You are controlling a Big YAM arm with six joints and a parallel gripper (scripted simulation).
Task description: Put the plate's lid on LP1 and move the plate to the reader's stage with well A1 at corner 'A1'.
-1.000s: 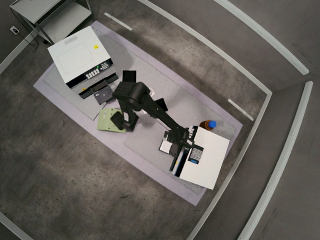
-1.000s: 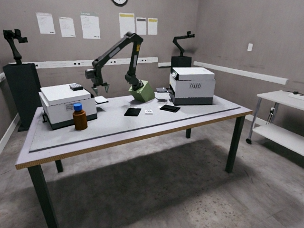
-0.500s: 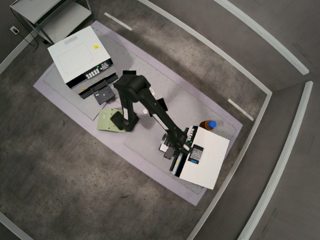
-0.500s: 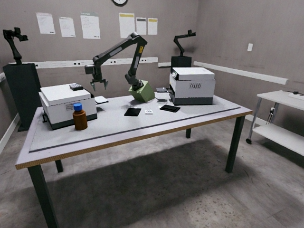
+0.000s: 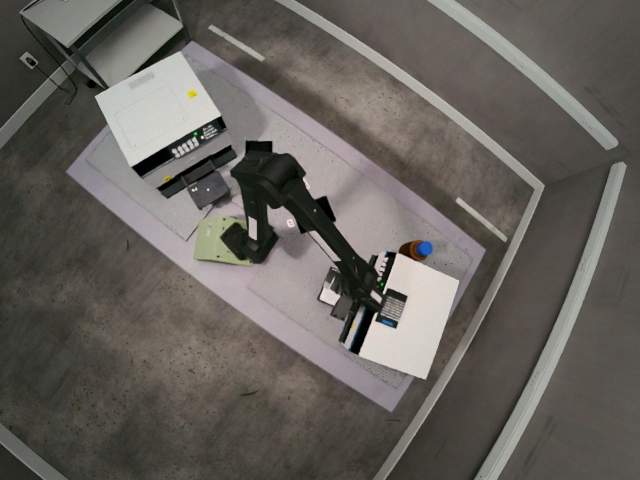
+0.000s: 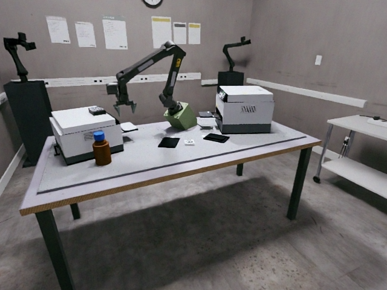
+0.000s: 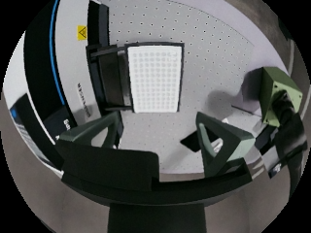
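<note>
Right now the white well plate is 1 cm behind my hand and 9 cm below it. Round my hand: black pad 19 cm ahead, 24 cm to the left, 18 cm below; white label 16 cm ahead, 52 cm to the left, 18 cm below; brown capped bottle 32 cm ahead, 19 cm to the right, 7 cm below.
</note>
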